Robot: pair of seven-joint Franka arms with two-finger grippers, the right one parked.
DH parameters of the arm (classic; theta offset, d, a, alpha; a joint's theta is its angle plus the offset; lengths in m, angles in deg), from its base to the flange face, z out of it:
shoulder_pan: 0 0.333 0 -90
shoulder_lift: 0 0 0 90
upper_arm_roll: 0 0.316 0.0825 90
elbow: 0 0 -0.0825 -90
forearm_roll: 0 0.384 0 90
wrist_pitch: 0 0 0.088 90
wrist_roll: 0 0.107 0 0
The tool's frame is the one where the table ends.
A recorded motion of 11 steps. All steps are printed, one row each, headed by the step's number.
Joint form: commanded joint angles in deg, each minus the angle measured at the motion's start. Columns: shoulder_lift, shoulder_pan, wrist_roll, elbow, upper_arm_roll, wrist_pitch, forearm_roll.
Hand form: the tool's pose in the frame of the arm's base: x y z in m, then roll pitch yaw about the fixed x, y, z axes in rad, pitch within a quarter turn. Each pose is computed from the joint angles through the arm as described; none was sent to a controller.
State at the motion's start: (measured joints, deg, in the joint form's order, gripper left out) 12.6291 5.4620 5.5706 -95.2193 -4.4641 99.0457 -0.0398
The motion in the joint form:
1: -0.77 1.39 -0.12 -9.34 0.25 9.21 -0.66
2: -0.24 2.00 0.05 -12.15 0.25 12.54 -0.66
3: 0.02 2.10 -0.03 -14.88 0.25 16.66 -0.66
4: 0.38 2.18 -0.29 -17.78 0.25 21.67 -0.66
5: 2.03 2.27 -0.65 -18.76 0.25 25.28 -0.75
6: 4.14 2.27 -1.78 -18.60 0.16 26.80 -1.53
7: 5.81 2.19 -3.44 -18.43 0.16 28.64 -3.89
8: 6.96 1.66 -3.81 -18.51 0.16 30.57 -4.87
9: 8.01 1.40 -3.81 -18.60 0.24 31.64 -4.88
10: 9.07 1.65 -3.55 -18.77 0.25 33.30 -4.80
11: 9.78 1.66 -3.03 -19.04 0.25 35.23 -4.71
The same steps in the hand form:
1: 0.5975 0.0287 0.4103 3.1018 0.1388 -0.0467
2: 0.5935 0.0347 0.3869 3.1011 0.1389 -0.0383
3: 0.5904 0.0354 0.3683 3.1033 0.1193 -0.0338
4: 0.5873 0.0360 0.3490 3.1067 0.0891 -0.0260
5: 0.5898 0.0371 0.3296 3.1058 0.0720 -0.0159
6: 0.5932 0.0360 0.3112 3.0936 0.0795 0.0110
7: 0.5971 0.0343 0.2977 3.0639 0.0752 0.0653
8: 0.6000 0.0287 0.2878 3.0519 0.0641 0.0759
9: 0.6007 0.0270 0.2777 3.0521 0.0654 0.0744
10: 0.6017 0.0301 0.2677 3.0532 0.0575 0.0759
11: 0.6030 0.0307 0.2611 3.0548 0.0403 0.0688

